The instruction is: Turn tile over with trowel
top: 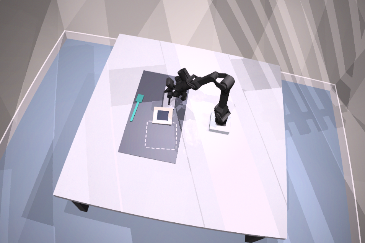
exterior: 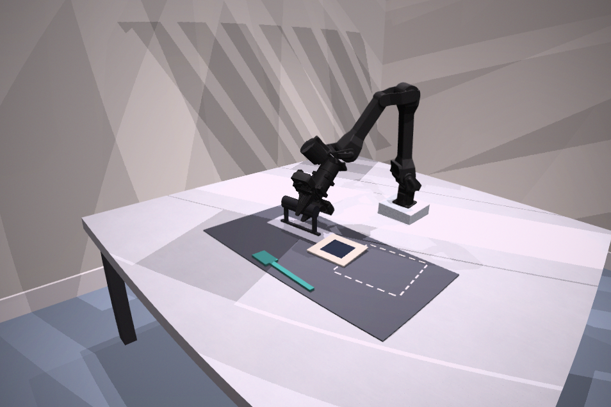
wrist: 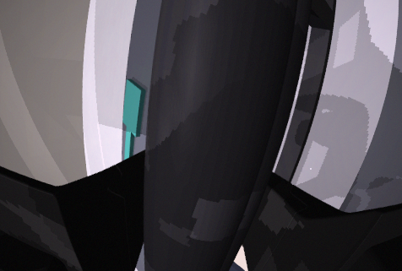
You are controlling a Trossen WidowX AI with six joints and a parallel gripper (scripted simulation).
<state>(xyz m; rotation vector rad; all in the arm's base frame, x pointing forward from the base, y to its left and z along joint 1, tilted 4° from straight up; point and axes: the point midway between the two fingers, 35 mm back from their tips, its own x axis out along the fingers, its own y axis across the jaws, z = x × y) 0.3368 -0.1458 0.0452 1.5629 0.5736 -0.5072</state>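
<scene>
Right now the dark mat is 30 mm ahead of my gripper tip, 120 mm to the left of it and 70 mm below it. From my gripper tip the other things lie so: teal trowel: 170 mm ahead, 90 mm to the left, 50 mm below; tile: 140 mm to the left, 50 mm below.
</scene>
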